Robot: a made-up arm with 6 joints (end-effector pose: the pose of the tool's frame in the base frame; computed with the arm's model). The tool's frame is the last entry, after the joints. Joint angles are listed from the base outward.
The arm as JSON. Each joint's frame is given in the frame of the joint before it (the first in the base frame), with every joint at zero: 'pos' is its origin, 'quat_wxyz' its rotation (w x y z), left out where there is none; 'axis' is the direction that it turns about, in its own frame. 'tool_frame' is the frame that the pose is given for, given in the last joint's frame.
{
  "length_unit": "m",
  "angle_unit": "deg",
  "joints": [
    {
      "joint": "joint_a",
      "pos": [
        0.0,
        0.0,
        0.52
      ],
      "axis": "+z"
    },
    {
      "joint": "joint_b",
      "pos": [
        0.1,
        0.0,
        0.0
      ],
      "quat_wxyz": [
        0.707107,
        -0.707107,
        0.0,
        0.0
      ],
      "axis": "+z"
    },
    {
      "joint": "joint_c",
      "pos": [
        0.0,
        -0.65,
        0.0
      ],
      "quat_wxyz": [
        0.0,
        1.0,
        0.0,
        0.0
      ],
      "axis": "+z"
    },
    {
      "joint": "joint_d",
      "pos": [
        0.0,
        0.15,
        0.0
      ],
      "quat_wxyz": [
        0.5,
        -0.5,
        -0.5,
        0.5
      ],
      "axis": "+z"
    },
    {
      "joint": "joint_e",
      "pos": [
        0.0,
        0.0,
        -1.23
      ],
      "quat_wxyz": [
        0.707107,
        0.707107,
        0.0,
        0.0
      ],
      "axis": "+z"
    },
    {
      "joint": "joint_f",
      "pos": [
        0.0,
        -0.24,
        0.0
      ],
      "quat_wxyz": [
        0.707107,
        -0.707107,
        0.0,
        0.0
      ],
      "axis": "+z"
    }
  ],
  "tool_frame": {
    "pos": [
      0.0,
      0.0,
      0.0
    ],
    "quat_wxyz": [
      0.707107,
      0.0,
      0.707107,
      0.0
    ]
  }
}
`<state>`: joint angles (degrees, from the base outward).
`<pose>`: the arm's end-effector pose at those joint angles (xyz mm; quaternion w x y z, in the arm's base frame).
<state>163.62 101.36 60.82 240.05 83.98 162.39</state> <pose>-1583.4 681.0 -400.4 0.3641 -0.7781 -0.2898 0.4218</pose>
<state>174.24 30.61 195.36 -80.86 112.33 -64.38</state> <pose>734.8 146.2 1200.2 0.5501 -0.2831 -0.1745 0.7661</pose>
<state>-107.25 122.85 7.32 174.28 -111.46 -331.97</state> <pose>-166.5 -461.1 -1023.7 0.1182 0.5426 -0.7971 -0.2371</pose>
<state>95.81 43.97 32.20 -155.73 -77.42 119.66</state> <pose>-286.2 1861.3 1082.1 0.2342 0.4750 -0.0471 0.8469</pose>
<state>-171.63 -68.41 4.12 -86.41 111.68 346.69</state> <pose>282.4 266.5 1897.1 0.1504 0.7016 0.6906 -0.0906</pose>
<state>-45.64 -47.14 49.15 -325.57 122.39 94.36</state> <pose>-486.1 660.9 2022.2 0.6319 0.2234 0.6238 0.4021</pose>
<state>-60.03 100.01 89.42 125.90 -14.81 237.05</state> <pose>1061.7 -1940.5 321.1 0.8088 -0.0210 0.0340 -0.5868</pose>
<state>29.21 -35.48 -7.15 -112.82 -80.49 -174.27</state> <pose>526.8 544.5 1864.7 0.3918 -0.3300 -0.7977 0.3181</pose>
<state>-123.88 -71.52 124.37 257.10 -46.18 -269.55</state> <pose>1147.8 1406.6 162.3 0.0410 0.9816 0.0705 -0.1725</pose>
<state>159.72 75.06 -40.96 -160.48 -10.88 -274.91</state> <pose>-247.5 75.3 -714.1 0.5478 -0.5622 0.4968 0.3702</pose>
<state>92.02 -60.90 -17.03 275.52 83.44 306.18</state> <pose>225.9 326.9 1832.2 0.0654 -0.9948 -0.0304 -0.0724</pose>
